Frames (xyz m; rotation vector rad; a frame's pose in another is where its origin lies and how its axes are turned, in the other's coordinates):
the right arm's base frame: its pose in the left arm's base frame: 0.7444 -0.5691 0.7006 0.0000 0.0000 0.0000
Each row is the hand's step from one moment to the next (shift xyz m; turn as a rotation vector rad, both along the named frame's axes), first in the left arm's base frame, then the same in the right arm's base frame.
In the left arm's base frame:
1: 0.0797 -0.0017 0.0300 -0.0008 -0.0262 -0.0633
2: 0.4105 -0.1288 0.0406 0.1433 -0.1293 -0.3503
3: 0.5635 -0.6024 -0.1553 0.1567 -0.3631 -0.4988
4: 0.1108 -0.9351 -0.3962 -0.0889 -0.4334 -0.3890
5: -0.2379 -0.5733 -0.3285 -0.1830 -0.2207 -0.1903
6: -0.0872 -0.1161 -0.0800 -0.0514 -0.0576 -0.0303
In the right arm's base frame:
1: 0.0797 -0.0017 0.0300 -0.0008 -0.0262 -0.0633
2: 0.4105 -0.1288 0.0406 0.1433 -0.1293 -0.3503
3: 0.5635 -0.6024 -0.1553 0.1567 -0.3631 -0.4988
4: 0.1108 -0.9351 -0.3962 -0.0889 -0.4334 -0.3890
5: -0.2379 -0.5733 -0.3285 -0.1830 -0.2207 -0.1903
6: -0.0872 -0.1161 -0.0800 -0.0514 -0.0576 -0.0303

